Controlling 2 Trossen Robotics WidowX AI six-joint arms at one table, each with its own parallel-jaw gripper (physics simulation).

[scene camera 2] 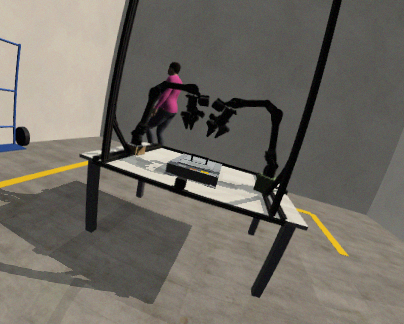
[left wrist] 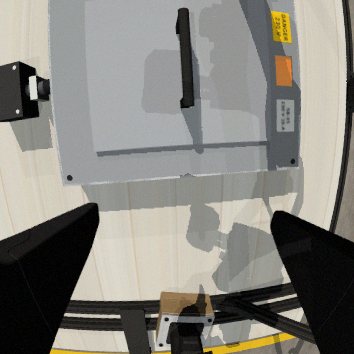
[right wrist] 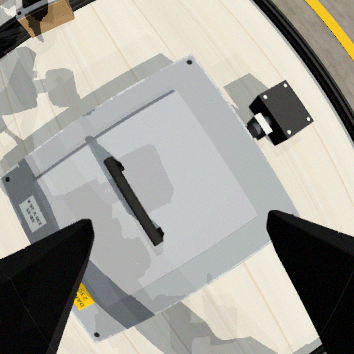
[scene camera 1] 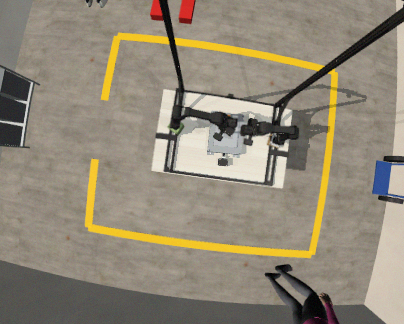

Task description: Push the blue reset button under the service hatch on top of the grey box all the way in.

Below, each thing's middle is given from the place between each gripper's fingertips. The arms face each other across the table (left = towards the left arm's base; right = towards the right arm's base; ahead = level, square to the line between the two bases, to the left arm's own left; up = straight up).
Scene:
The service hatch [left wrist: 153, 80] lies 20 mm behind my left hand, 130 mm to the right of it and 170 mm below it.
Now: the service hatch 4 cm behind my right hand, 2 cm to the left of it and 15 cm below it.

